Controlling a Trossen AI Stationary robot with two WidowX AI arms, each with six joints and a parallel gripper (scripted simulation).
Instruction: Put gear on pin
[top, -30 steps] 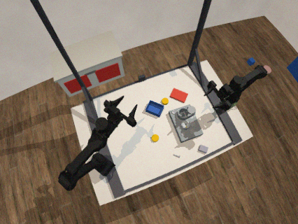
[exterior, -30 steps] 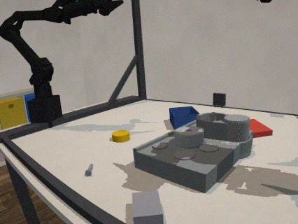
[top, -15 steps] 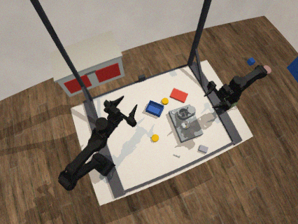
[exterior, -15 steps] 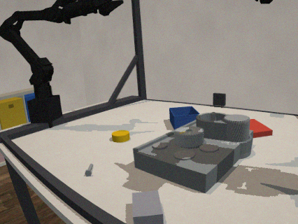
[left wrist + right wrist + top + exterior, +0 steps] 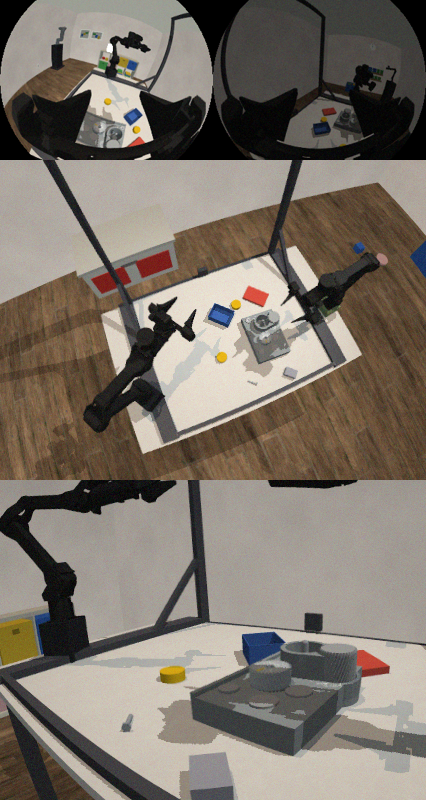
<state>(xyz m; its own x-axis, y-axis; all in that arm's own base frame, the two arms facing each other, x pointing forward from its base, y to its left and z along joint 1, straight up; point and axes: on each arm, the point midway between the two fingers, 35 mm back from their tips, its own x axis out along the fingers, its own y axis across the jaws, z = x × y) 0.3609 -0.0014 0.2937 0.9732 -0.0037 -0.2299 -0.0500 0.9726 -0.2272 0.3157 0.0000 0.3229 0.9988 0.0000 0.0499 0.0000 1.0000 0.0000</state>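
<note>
The grey gear lies 28 cm below my left hand, 7 cm to the right of it and 1 cm behind it. The rest, counted from my left hand: red plate 33 cm below, 24 cm behind, 3 cm to the left; bolt 33 cm below, 21 cm to the right, 15 cm ahead; blue tray 32 cm below, 23 cm behind, 19 cm to the right.
</note>
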